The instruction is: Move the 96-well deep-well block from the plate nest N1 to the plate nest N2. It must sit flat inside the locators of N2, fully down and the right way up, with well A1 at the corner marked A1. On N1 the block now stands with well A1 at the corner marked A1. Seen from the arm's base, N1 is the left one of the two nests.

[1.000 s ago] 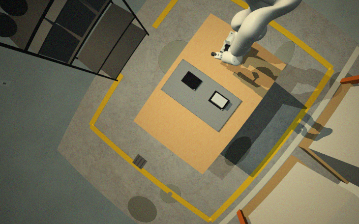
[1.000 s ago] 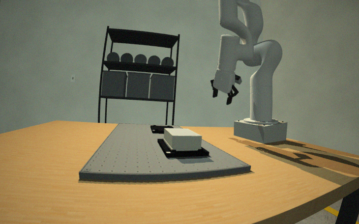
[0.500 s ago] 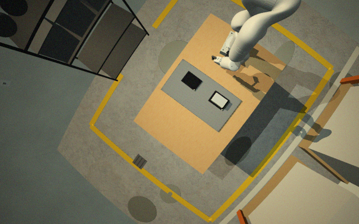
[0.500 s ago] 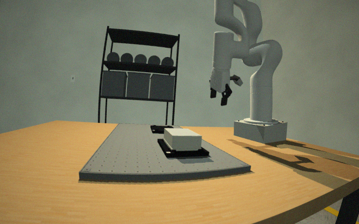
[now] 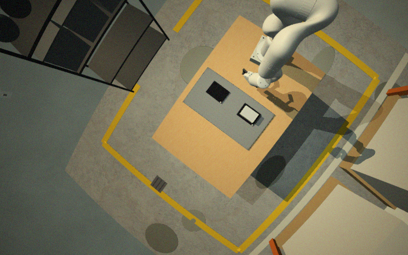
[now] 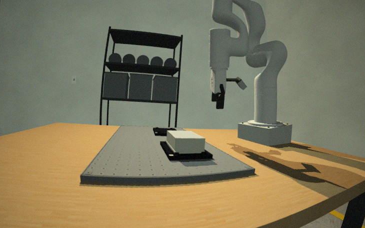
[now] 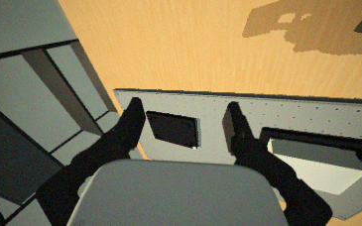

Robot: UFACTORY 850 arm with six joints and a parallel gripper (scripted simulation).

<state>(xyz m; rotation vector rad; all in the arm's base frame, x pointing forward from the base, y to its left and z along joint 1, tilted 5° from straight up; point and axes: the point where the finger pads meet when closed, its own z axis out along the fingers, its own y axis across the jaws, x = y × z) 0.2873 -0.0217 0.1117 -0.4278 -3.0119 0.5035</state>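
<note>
Now: hand 20 cm short of the 96-well deep-well block, 17 cm to the right of it and 13 cm above it. From my hand the other things lie so: black nest N1: 20 cm ahead, 17 cm to the left, 16 cm below; then black nest N2: 19 cm ahead, 15 cm to the right, 16 cm below.
</note>
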